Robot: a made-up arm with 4 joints. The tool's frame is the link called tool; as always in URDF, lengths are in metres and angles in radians. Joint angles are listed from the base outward. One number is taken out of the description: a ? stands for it. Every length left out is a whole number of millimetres.
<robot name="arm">
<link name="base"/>
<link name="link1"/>
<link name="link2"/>
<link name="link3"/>
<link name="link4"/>
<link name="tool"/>
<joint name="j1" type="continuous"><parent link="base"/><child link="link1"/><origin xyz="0.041 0.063 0.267" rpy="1.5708 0.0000 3.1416"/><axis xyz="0 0 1"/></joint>
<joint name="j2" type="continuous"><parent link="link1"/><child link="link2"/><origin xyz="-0.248 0.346 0.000" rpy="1.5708 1.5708 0.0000"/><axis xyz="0 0 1"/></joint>
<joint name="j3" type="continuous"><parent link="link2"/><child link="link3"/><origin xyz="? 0.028 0.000" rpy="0.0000 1.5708 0.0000"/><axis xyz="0 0 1"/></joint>
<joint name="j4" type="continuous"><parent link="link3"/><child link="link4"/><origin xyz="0.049 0.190 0.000" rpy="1.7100 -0.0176 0.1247"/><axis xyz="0 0 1"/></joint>
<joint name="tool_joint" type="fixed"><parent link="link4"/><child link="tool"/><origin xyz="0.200 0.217 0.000" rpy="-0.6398 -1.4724 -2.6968"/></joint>
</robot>
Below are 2 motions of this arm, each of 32 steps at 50 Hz.
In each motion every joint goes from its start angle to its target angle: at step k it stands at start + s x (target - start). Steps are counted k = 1, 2, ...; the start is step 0. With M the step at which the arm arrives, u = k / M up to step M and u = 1 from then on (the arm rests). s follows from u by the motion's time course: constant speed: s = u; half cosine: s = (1 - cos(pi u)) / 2; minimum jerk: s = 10 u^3 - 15 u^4 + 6 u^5.
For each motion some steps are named. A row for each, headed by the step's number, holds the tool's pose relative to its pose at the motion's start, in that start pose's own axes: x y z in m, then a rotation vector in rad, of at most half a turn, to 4 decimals.
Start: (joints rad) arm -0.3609 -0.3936 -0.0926 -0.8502
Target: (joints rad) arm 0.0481 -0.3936 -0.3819 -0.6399
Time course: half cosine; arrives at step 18
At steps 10, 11, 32:
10: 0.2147 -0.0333 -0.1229 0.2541 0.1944 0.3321
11: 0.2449 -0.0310 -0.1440 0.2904 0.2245 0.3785
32: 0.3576 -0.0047 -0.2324 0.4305 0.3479 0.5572

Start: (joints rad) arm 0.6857 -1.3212 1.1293 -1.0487
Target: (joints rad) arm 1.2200 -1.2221 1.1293 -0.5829
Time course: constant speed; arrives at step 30
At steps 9, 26, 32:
9: -0.0534 -0.0017 -0.0658 0.1754 0.1489 -0.0141
26: -0.1893 0.0223 -0.1669 0.5055 0.4227 -0.0892
32: -0.2270 0.0330 -0.1839 0.5821 0.4855 -0.1162

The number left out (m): 0.247
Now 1 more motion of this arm.
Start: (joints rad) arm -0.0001 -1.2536 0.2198 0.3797
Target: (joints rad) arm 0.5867 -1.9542 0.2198 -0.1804
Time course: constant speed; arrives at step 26
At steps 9, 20, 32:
9: 0.0739 -0.1455 -0.1166 0.0677 0.0142 0.1636
20: 0.1497 -0.2645 -0.3074 0.1485 -0.0761 0.3502
32: 0.1821 -0.2994 -0.4226 0.1897 -0.1717 0.4313

